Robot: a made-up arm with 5 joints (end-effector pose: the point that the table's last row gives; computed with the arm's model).
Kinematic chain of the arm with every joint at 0, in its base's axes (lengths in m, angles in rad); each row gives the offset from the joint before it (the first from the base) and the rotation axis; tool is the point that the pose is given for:
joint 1: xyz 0 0 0.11 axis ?
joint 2: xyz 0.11 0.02 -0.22 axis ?
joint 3: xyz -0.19 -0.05 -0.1 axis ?
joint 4: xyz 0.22 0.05 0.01 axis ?
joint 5: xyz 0.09 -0.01 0 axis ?
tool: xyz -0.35 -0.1 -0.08
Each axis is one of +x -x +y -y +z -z.
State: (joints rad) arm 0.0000 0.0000 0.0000 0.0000 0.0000
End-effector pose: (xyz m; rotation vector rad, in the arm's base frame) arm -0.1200 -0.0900 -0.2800 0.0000 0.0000 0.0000
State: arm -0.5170 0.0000 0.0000 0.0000 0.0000
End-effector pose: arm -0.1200 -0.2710 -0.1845 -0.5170 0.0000 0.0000
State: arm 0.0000 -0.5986 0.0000 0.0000 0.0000
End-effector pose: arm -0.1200 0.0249 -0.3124 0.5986 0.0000 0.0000
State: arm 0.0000 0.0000 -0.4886 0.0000 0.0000
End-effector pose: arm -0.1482 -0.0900 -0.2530 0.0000 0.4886 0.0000
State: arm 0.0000 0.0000 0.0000 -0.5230 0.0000
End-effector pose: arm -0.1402 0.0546 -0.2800 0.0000 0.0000 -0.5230
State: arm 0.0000 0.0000 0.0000 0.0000 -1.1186
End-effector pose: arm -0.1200 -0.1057 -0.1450 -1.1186 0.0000 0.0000
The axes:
joint 1: +x
joint 2: -x
joint 3: -y
joint 4: +z
joint 5: +x

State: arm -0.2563 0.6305 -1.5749 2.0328 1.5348
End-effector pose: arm -0.1739 -0.4937 -0.1422 1.9691 1.9792 -0.3935
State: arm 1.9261 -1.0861 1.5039 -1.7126 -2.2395
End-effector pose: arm -0.2013 -0.0774 0.0852 1.7934 1.8020 0.7062
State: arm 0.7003 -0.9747 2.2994 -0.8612 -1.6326
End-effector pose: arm -0.1570 0.3272 0.1160 1.0006 0.6146 -2.0908
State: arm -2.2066 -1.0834 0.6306 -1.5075 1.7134
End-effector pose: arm 0.1974 -0.0685 -0.0113 0.9375 -1.5695 0.2888
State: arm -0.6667 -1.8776 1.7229 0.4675 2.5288
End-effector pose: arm -0.0878 0.0319 -0.1454 -2.0407 1.5251 -1.7735
